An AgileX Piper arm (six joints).
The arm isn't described. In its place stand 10 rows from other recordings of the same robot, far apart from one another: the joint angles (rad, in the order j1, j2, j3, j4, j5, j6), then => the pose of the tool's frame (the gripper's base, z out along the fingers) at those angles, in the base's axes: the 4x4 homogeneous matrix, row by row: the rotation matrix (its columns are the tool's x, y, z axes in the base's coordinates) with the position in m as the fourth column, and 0 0 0 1 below.
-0.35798, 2.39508, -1.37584, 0.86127, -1.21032, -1.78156 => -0.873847 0.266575 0.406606 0.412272; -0.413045 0.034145 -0.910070 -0.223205; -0.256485 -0.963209 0.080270 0.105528; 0 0 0 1
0.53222, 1.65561, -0.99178, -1.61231, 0.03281, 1.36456 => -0.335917 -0.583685 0.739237 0.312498; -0.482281 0.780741 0.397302 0.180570; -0.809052 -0.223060 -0.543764 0.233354; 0 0 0 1
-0.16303, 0.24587, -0.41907, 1.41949, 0.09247, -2.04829 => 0.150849 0.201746 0.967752 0.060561; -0.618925 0.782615 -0.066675 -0.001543; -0.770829 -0.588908 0.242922 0.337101; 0 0 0 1
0.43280, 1.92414, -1.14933, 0.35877, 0.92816, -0.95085 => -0.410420 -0.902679 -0.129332 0.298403; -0.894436 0.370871 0.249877 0.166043; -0.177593 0.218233 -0.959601 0.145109; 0 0 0 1
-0.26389, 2.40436, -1.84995, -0.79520, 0.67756, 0.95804 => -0.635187 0.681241 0.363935 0.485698; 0.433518 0.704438 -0.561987 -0.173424; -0.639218 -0.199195 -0.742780 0.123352; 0 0 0 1
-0.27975, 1.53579, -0.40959, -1.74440, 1.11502, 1.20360 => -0.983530 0.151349 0.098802 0.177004; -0.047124 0.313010 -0.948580 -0.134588; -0.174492 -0.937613 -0.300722 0.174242; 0 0 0 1
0.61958, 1.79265, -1.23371, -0.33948, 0.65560, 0.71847 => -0.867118 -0.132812 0.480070 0.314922; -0.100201 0.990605 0.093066 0.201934; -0.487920 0.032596 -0.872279 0.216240; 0 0 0 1
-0.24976, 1.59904, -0.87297, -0.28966, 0.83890, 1.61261 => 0.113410 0.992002 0.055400 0.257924; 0.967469 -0.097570 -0.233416 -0.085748; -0.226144 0.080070 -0.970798 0.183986; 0 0 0 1
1.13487, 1.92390, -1.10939, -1.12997, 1.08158, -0.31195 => 0.244753 -0.594243 0.766140 0.211515; -0.742661 -0.622893 -0.245883 0.282030; 0.623338 -0.508802 -0.593776 0.170299; 0 0 0 1
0.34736, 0.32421, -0.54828, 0.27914, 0.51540, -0.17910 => -0.204974 -0.450304 0.869029 0.057060; -0.005448 0.888392 0.459053 0.033801; -0.978752 0.089359 -0.184550 0.330498; 0 0 0 1
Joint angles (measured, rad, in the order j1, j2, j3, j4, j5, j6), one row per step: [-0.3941 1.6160 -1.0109 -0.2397 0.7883 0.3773]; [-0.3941 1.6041 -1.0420 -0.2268 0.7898 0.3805]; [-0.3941 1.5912 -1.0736 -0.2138 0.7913 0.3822]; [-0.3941 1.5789 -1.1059 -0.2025 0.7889 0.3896]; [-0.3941 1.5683 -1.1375 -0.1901 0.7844 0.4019]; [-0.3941 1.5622 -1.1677 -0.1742 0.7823 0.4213]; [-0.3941 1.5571 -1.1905 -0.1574 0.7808 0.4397]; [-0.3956 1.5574 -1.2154 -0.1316 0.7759 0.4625]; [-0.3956 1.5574 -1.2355 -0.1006 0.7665 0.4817]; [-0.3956 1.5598 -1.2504 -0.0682 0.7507 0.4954]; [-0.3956 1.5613 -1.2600 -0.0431 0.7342 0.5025]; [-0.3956 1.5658 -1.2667 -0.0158 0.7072 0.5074]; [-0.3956 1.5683 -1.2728 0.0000 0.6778 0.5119]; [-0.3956 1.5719 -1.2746 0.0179 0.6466 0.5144]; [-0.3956 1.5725 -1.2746 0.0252 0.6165 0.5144]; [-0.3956 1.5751 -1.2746 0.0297 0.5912 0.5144]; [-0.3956 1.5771 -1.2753 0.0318 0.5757 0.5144]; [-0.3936 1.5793 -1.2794 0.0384 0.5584 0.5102]
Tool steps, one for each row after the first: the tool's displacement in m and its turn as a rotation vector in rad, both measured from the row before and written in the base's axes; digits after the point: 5 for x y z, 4 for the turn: [0.00439 -0.00097 0.01145 -0.0050 -0.0435 -0.0095]; [0.00394 -0.00077 0.01218 -0.0054 -0.0446 -0.0076]; [0.00392 -0.00082 0.01262 -0.0062 -0.0495 -0.0108]; [0.00373 -0.00064 0.01223 -0.0029 -0.0511 -0.0147]; [0.00359 -0.00038 0.01050 0.0064 -0.0469 -0.0219]; [0.00251 0.00012 0.00816 0.0109 -0.0387 -0.0206]; [0.00361 -0.00022 0.00720 0.0215 -0.0434 -0.0272]; [0.00356 0.00071 0.00619 0.0254 -0.0442 -0.0227]; [0.00379 0.00070 0.00428 0.0252 -0.0420 -0.0174]; [0.00293 0.00051 0.00317 0.0170 -0.0340 -0.0103]; [0.00385 0.00023 0.00192 0.0162 -0.0385 -0.0089]; [0.00329 -0.00036 0.00266 0.0042 -0.0375 -0.0066]; [0.00316 -0.00025 0.00114 0.0063 -0.0345 -0.0059]; [0.00212 -0.00051 0.00162 -0.0049 -0.0299 -0.0022]; [0.00206 -0.00067 0.00067 -0.0048 -0.0226 -0.0016]; [0.00136 -0.00049 0.00050 -0.0037 -0.0138 -0.0009]; [0.00214 0.00018 0.00164 -0.0043 -0.0191 0.0030]
